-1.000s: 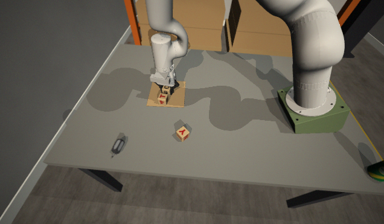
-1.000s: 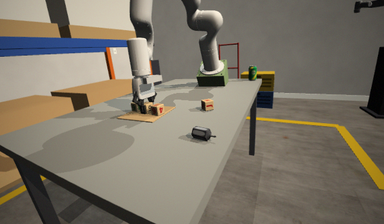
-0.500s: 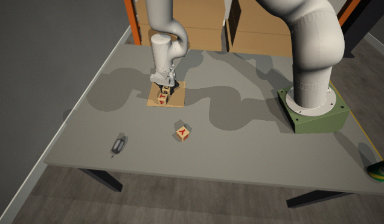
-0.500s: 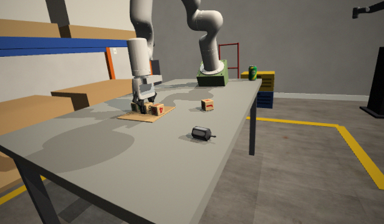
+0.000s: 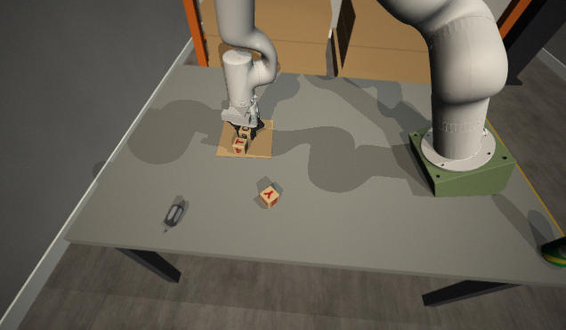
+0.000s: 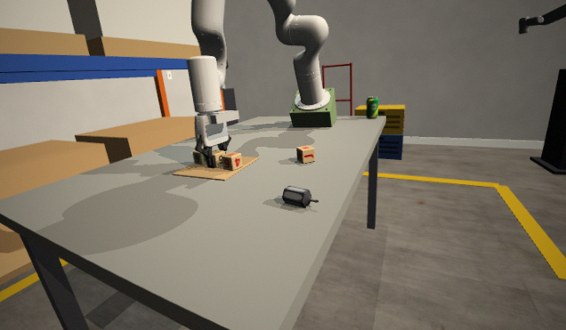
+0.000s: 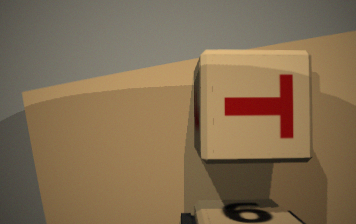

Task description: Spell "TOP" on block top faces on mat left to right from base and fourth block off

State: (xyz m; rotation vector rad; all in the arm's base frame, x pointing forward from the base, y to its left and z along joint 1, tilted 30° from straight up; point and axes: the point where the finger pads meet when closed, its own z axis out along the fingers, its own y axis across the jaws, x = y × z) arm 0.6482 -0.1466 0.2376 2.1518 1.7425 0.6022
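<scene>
Now: the tan mat 2 cm below my hand. Also, from my hand: dark motor 18 cm ahead, 35 cm to the left, 1 cm below; P block 1 cm behind, 7 cm to the right; green can 92 cm behind, 43 cm to the left, 4 cm above.
</scene>
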